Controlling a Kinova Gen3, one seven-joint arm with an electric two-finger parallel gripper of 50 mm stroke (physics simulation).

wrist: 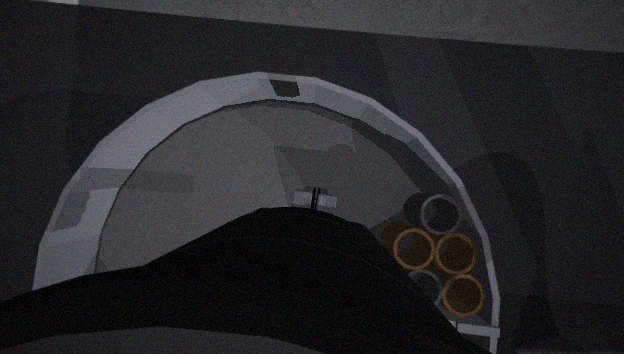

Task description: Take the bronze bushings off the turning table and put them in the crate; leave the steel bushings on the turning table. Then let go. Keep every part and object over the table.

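Observation:
The turning table [165, 150] is a large round grey tray with a pale raised rim, partly hidden by the dark gripper body. At its right side several bushings stand close together on end. Three are bronze: one bronze bushing [432, 249] at the left, another bronze bushing [474, 255] at the right, and a third bronze bushing [482, 296] below. A steel bushing [422, 215] stands above them; another steel bushing [439, 287] is partly hidden by the gripper body. My gripper [315, 199] is shut and empty, over the inner floor of the turning table, left of the bushings. The crate does not show.
A pale bar [477, 329] meets the rim at the lower right, below the bushings. The rim curves around the bushings' right side. A dark surface lies outside the rim, with a lighter grey strip along the top of the view. Shadows cross the turning table.

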